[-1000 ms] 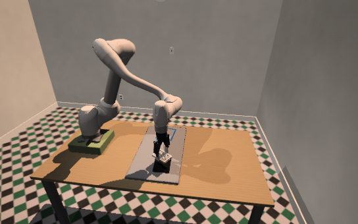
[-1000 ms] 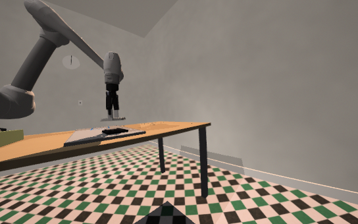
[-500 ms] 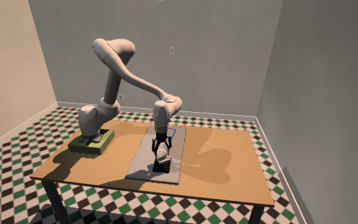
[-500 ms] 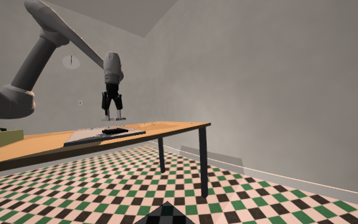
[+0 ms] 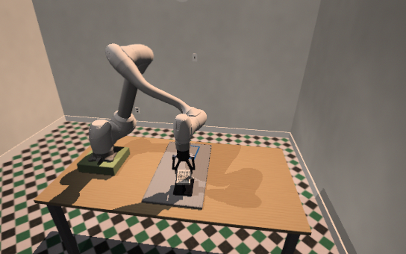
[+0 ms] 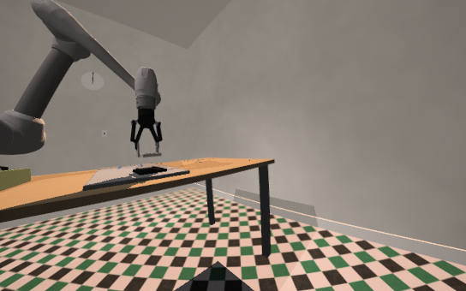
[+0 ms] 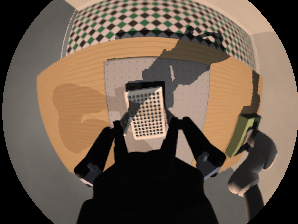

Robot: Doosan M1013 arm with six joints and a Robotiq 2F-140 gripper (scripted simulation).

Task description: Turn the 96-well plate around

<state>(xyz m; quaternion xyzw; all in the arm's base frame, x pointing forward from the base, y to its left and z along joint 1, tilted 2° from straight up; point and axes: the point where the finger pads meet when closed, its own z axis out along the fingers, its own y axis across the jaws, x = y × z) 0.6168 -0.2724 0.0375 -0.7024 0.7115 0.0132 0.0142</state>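
Right now the white 96-well plate is 2 cm below my hand. Also, from my hand: black plate nest N1: 10 cm below.
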